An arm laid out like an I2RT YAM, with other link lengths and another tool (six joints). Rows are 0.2 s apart.
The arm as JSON. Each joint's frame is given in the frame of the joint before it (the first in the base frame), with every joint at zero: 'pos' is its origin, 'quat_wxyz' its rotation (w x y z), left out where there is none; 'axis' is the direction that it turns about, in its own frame. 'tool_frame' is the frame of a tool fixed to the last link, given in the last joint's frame.
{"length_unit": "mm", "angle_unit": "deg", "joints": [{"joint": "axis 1", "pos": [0.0, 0.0, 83.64], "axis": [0.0, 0.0, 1.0]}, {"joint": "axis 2", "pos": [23.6, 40.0, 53.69], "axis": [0.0, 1.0, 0.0]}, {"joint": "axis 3", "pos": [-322.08, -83.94, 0.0], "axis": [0.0, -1.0, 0.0]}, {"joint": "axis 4", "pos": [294.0, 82.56, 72.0], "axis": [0.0, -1.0, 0.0]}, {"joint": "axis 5", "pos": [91.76, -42.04, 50.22], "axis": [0.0, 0.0, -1.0]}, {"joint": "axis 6", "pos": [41.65, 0.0, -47.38], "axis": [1.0, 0.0, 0.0]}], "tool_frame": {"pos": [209.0, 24.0, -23.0], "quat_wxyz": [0.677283, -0.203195, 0.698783, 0.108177]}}
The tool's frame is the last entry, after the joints.
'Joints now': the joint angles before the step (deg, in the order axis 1, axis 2, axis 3, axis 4, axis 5, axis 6). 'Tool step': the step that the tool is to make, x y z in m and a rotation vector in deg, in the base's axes. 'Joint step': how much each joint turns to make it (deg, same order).
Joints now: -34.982 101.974 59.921 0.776 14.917 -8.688
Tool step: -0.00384 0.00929 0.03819 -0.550 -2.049 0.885
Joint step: 0.066 -5.333 0.001 -3.345 -1.092 0.023
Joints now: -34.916 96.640 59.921 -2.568 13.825 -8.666
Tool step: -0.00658 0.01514 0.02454 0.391 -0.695 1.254
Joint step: 0.371 -4.370 0.001 -4.023 -1.138 -0.001
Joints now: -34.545 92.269 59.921 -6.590 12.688 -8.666
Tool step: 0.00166 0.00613 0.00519 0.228 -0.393 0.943
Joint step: 0.262 -0.875 -0.001 -0.655 -0.788 -0.110
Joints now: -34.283 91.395 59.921 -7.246 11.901 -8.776
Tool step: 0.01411 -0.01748 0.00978 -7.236 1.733 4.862
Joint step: -0.197 1.684 0.001 6.164 0.065 -8.786
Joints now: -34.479 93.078 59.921 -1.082 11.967 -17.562
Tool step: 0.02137 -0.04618 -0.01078 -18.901 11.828 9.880
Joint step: 0.022 7.803 0.001 14.643 2.995 -24.873
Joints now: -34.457 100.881 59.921 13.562 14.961 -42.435
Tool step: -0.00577 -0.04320 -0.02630 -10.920 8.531 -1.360
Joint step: -0.242 7.999 -0.001 11.191 7.059 -12.612
